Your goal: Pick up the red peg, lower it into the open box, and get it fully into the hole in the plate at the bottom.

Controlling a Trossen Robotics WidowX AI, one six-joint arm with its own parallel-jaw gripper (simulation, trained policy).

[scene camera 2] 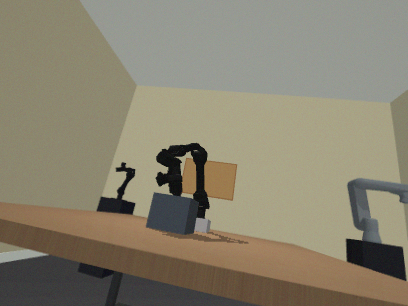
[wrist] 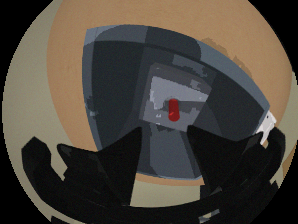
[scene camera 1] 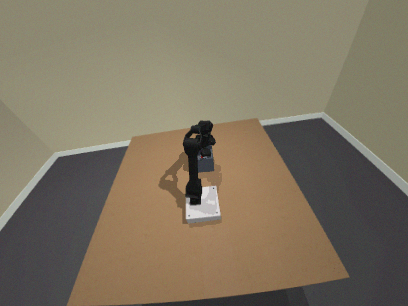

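There's a grey box (scene camera 2: pixel 170 213) (wrist: pixel 116 60) here. I can also see a light grey plate (wrist: pixel 164 82), though scene camera 2 doesn't show the plate, since it's hidden by the grey box. And my gripper's visible too (wrist: pixel 165 130).
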